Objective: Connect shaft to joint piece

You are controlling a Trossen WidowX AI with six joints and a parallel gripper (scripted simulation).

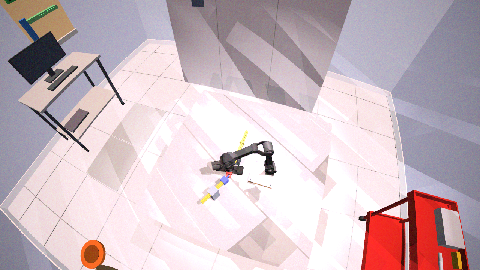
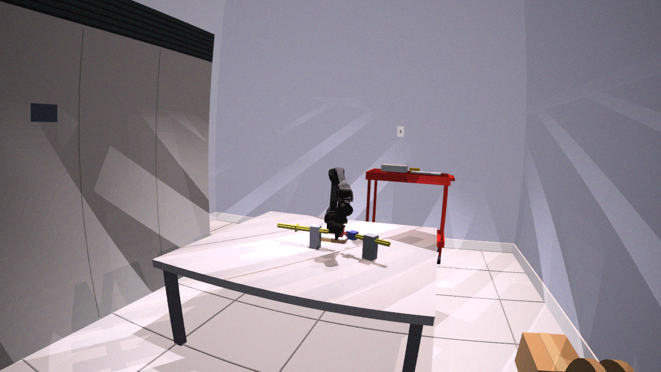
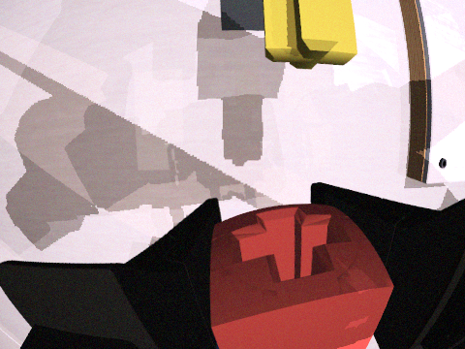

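The red square joint piece is 40 mm above my gripper tip and 20 mm to the left of it.
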